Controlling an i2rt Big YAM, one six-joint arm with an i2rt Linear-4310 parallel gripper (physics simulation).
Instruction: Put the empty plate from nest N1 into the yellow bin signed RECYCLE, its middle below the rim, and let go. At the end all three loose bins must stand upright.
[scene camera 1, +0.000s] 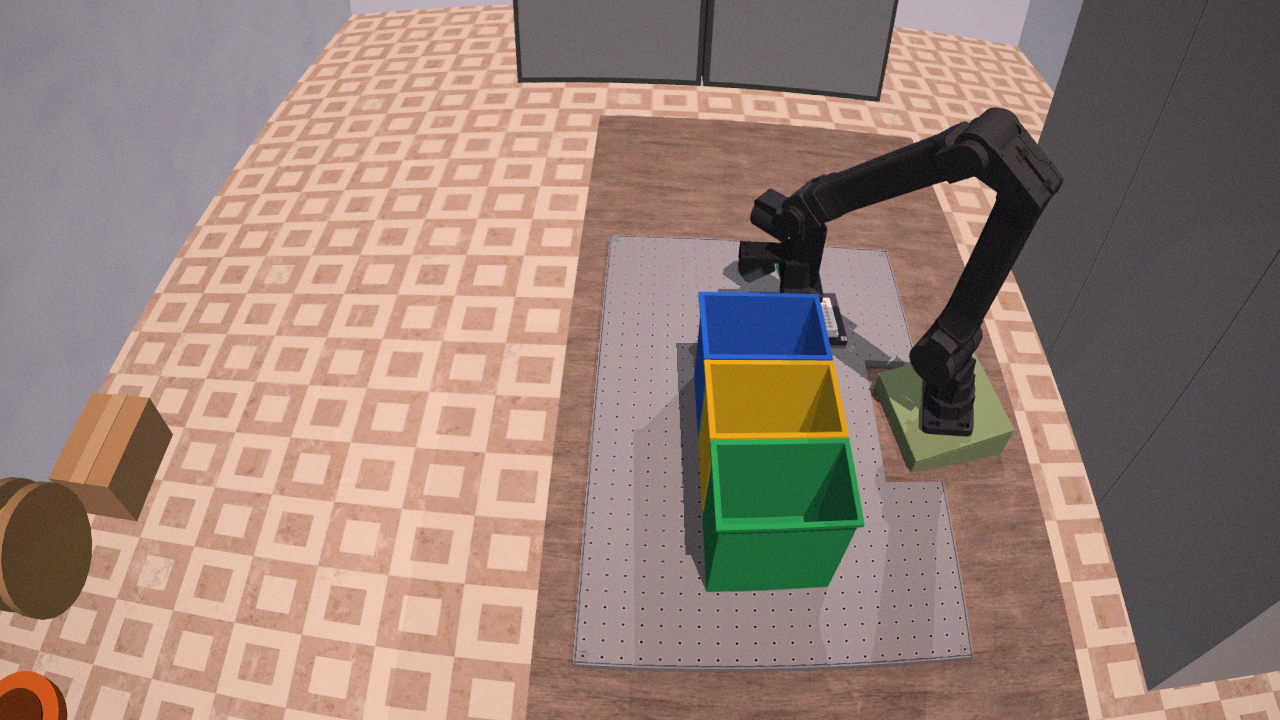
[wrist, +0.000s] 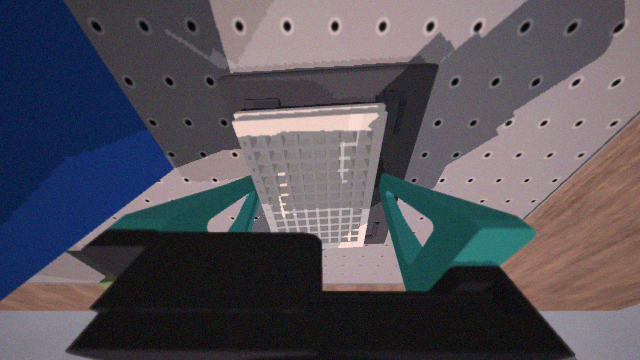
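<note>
A white well plate lies flat in a dark nest on the perforated board, beside the blue bin. My gripper is open, its teal fingers on either side of the plate in the wrist view. The plate is not gripped. In the scene view the fingertips are hidden behind the arm and the blue bin. The yellow bin stands upright between the blue bin and the green bin. No sign or nest label is readable.
The three bins stand close together in a row on the perforated board. The blue bin is nearest the gripper and fills the left of the wrist view. The arm's base stands on a green block right of the yellow bin.
</note>
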